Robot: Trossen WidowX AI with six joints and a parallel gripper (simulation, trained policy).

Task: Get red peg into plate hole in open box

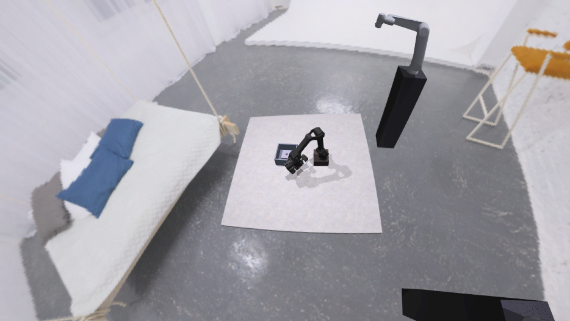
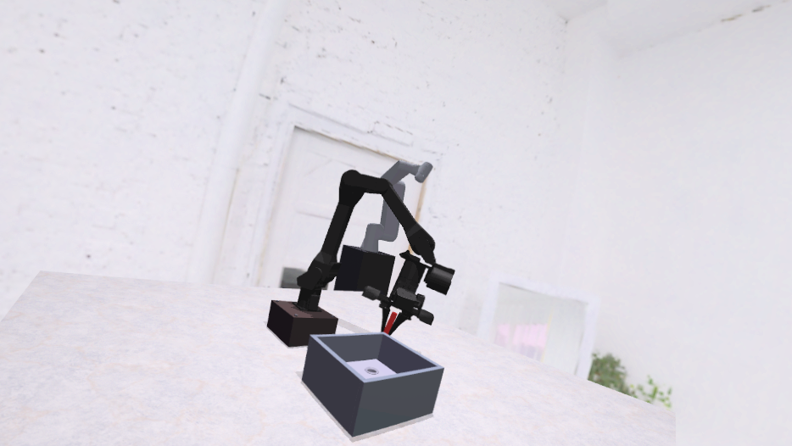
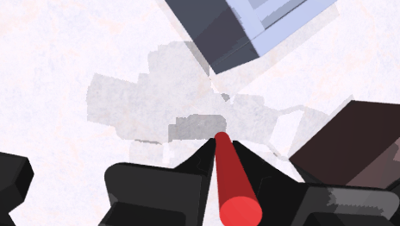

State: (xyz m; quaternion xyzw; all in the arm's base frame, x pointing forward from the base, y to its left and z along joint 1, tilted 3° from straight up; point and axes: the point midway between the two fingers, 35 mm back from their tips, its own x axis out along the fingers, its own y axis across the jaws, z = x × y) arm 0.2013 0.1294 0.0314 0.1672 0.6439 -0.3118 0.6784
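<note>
The grey box lies 14 cm to the right of my gripper tip, 14 cm ahead of it and 4 cm below it. The rest, counted from my gripper tip: red peg (3 cm above).
</note>
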